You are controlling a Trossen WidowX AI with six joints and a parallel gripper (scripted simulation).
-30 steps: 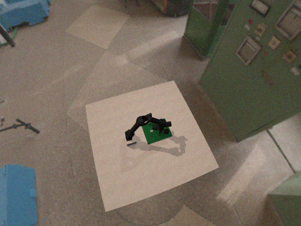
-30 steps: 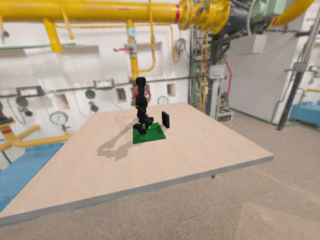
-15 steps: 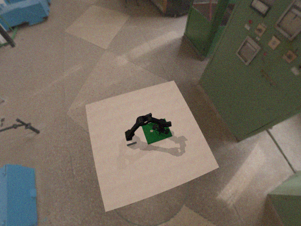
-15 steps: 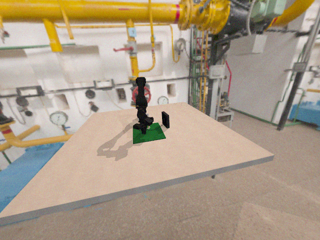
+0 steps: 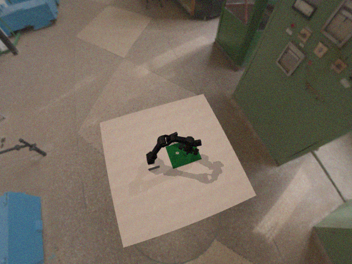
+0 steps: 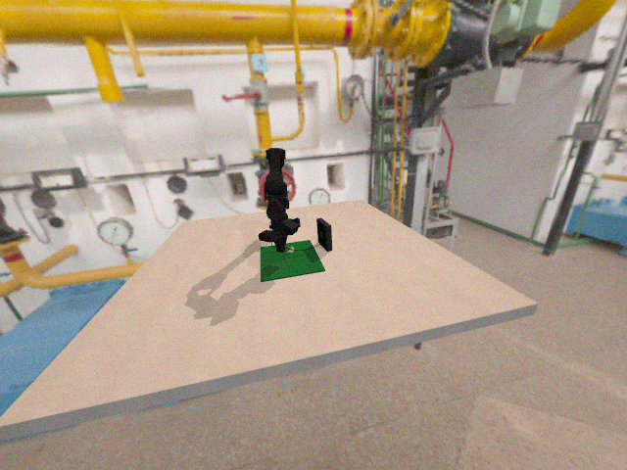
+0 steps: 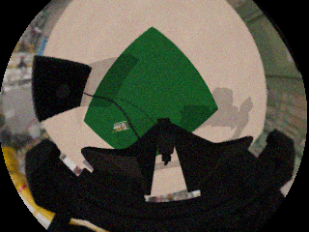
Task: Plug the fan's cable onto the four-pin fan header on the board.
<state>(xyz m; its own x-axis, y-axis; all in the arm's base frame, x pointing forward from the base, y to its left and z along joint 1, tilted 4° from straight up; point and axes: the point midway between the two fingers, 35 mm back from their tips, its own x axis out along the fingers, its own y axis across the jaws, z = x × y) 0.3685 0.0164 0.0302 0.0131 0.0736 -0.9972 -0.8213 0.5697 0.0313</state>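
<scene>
Now: the green board 4 cm behind my gripper tip, 2 cm to the left of it and 8 cm below it. Also, from my gripper tip: dark plug: 1 cm to the right, 1 cm above; then black fan: 12 cm behind, 18 cm to the left.
</scene>
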